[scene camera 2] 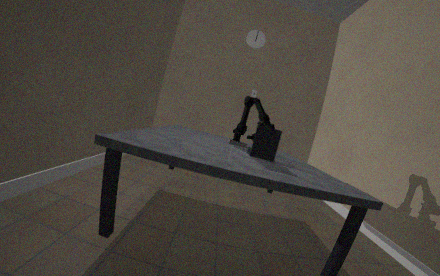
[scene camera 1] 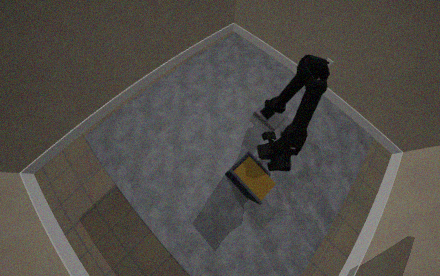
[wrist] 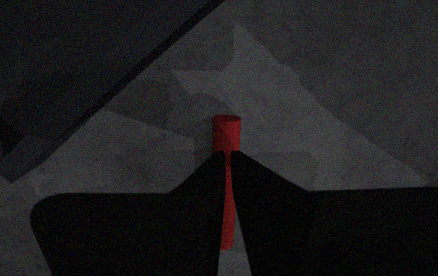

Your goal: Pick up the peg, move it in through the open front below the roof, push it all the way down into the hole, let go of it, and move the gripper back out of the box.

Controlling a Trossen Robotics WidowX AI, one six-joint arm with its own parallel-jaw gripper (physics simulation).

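Observation:
The red peg stands upright in the wrist view. Its top end shows beyond the fingertips, and its lower part shows through the narrow gap between them. My gripper is shut on the peg below its top, and the black fingers hide much of the peg's sides. The box with a yellow-orange roof stands beside the gripper. It shows as a dark block in scene camera 2, and its dark edge crosses the upper left of the wrist view. The hole is hidden, and the peg cannot be made out in the scene views.
The arm reaches from its base down to the box. Both stand on the grey table. Shadows fall across the table around the box and peg. A round clock hangs on the wall behind.

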